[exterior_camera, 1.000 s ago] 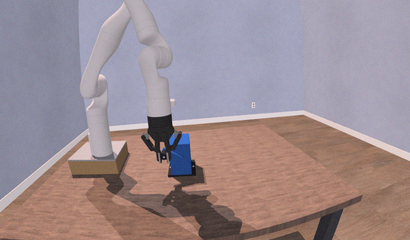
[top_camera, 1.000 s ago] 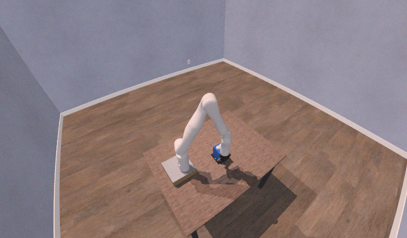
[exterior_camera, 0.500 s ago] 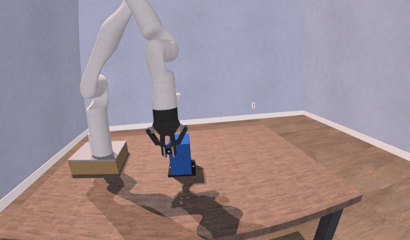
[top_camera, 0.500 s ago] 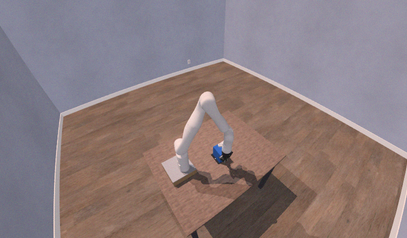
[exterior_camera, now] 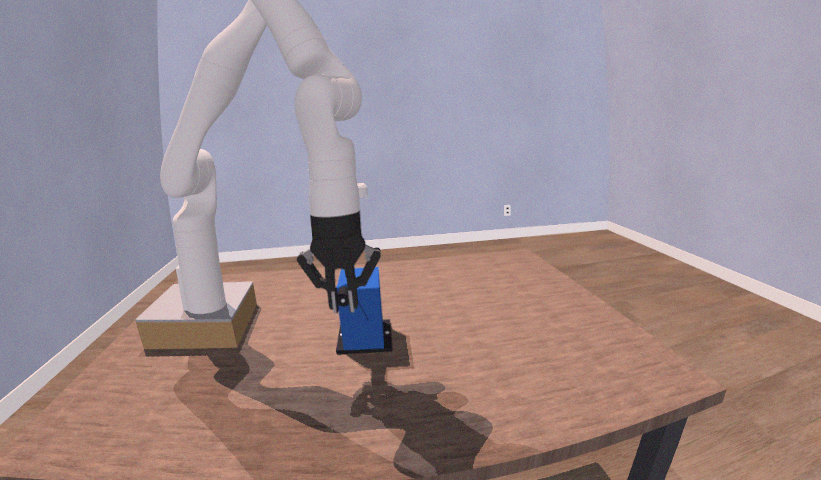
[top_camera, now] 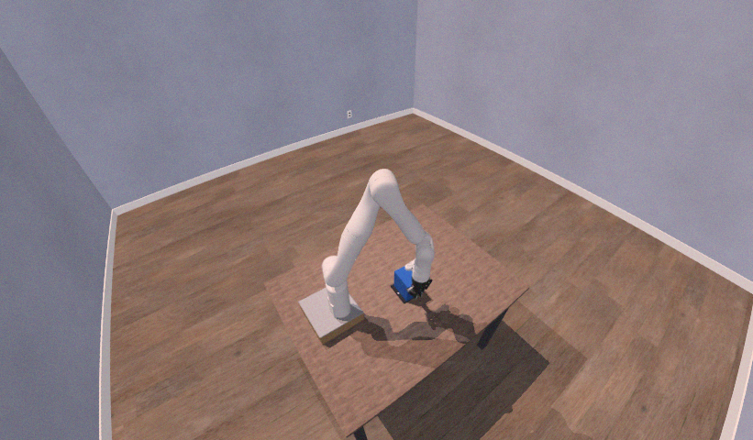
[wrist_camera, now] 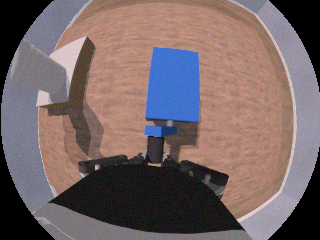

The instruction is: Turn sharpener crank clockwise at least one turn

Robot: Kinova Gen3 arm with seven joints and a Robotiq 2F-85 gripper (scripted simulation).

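Now: hand 20 mm to the right of the crank and 10 mm above it. Also, from my hand: crank knob: 20 mm to the left.
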